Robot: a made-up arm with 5 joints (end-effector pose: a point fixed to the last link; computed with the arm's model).
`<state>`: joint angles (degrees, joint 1 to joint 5).
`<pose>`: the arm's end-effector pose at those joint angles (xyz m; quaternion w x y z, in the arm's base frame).
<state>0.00 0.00 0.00 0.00 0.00</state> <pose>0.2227 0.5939 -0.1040 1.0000 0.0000 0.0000 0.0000</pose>
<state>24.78 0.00 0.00 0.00 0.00</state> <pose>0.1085 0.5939 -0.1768 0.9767 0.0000 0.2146 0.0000</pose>
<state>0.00 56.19 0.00 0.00 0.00</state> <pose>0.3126 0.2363 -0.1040 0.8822 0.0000 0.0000 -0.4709</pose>
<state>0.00 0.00 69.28 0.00 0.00</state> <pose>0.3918 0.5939 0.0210 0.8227 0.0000 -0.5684 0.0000</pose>
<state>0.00 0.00 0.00 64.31 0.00</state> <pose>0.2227 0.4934 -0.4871 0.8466 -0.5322 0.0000 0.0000</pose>
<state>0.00 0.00 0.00 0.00 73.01</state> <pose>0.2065 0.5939 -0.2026 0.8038 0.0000 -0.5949 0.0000</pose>
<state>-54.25 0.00 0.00 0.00 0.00</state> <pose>0.3116 0.5939 0.1697 0.8900 0.0000 -0.4559 0.0000</pose>
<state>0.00 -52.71 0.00 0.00 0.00</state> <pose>-0.1008 0.7210 -0.1040 0.8961 0.0000 0.0000 0.4439</pose>
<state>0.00 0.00 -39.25 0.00 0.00</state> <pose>0.1044 0.5939 -0.0660 0.9419 0.0000 0.3359 0.0000</pose>
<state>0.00 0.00 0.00 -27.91 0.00</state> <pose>0.2227 0.5004 0.0492 0.9705 0.2412 0.0000 0.0000</pose>
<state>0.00 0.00 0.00 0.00 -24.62</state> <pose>0.2531 0.5939 -0.0851 0.9770 0.0000 0.2132 0.0000</pose>
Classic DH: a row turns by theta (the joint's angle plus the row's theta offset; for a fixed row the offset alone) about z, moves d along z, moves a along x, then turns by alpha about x. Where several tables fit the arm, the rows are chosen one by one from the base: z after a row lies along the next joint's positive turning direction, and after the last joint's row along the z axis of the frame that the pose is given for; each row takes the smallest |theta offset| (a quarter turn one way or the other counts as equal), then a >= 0, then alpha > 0; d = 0 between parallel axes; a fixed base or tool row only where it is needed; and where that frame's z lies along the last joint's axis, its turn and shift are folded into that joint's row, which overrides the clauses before.
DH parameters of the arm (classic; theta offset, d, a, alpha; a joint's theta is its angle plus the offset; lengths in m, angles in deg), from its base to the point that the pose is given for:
base (fixed): 0 0.1196 0 -90
joint 1: 0 0.3309 -0.0673 -90
joint 2: 0 0.0387 0.2841 -90
joint 3: -90 0.092 0.2965 90
joint 4: 0 -0.0644 -0.0514 -90
joint 5: -90 -0.355 0.0585 90
tool (fixed): 180 0.0602 0 0

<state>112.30 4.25 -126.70 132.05 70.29</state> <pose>0.3865 0.0267 0.2390 0.0628 0.8181 0.4291 0.3777</pose>
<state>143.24 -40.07 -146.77 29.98 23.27</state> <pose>0.3227 0.5761 -0.0192 0.6437 -0.2798 -0.5735 -0.4224</pose>
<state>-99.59 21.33 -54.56 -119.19 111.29</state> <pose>0.0232 -0.0129 0.2698 0.0152 -0.7440 0.3785 0.5504</pose>
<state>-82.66 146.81 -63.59 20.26 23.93</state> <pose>0.1905 0.1206 0.1997 0.4295 0.7762 -0.0886 -0.4529</pose>
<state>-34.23 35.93 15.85 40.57 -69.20</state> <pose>0.6434 0.2498 0.0426 0.8340 0.0335 0.2448 -0.4934</pose>
